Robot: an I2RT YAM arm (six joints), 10 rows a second.
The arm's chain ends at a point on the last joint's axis. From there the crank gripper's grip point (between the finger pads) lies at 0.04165 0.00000 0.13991 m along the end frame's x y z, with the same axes.
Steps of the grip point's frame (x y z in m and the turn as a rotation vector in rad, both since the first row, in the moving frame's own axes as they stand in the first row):
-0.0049, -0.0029, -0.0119, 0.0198, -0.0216, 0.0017
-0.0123, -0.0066, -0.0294, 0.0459, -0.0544, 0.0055
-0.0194, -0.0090, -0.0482, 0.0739, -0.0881, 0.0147
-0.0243, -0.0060, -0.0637, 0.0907, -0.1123, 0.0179
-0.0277, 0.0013, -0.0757, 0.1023, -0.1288, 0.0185
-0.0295, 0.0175, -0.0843, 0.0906, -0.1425, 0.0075
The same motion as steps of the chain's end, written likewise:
-0.0019, -0.0002, -0.0127, 0.0198, -0.0216, 0.0017
-0.0047, -0.0003, -0.0313, 0.0459, -0.0544, 0.0055
-0.0070, 0.0009, -0.0510, 0.0739, -0.0881, 0.0147
-0.0085, 0.0063, -0.0669, 0.0907, -0.1123, 0.0179
-0.0095, 0.0152, -0.0792, 0.1023, -0.1288, 0.0185
-0.0093, 0.0301, -0.0882, 0.0906, -0.1425, 0.0075

